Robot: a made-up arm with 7 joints.
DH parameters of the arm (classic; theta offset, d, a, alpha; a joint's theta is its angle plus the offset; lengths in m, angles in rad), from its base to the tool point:
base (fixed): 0 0 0 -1.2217
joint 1: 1.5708 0 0 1.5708
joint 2: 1.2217 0 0 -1.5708
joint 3: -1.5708 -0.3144 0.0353 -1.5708
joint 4: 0 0 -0.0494 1.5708
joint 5: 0 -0.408 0 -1.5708
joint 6: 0 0 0 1.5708
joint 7: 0 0 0 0
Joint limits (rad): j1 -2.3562..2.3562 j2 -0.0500..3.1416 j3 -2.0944..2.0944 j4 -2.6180..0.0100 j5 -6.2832..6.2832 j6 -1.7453..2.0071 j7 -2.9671..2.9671
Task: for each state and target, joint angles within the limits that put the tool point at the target. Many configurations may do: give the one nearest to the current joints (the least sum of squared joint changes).
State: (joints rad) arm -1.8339 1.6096 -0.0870 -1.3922 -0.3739 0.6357 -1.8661
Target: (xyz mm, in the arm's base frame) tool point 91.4 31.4 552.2
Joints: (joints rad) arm -1.9788 1.3298 -0.2628 -1.6281 -0.3739 0.6357 -1.8661
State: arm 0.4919 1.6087 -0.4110 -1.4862 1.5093 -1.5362 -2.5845
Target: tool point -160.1 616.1 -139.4
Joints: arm 1.0392 1.9486 -0.9916 -1.1614 1.5093 -1.5362 -2.5845
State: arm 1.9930 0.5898 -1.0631 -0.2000 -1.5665 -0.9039 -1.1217
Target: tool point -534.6 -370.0 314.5
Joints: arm 2.3379 0.2381 -1.1810 -0.4721 -1.5665 -0.9039 -1.1217
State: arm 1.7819 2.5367 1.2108 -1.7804 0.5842 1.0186 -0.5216
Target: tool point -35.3 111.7 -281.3
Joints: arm 2.3497 1.8947 0.6632 -2.5473 0.5842 1.0186 -0.5216
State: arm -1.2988 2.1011 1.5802 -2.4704 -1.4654 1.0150 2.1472
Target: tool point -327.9 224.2 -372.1
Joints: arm -2.0582 2.4296 2.0944 -1.6981 -1.4654 1.0150 2.1472
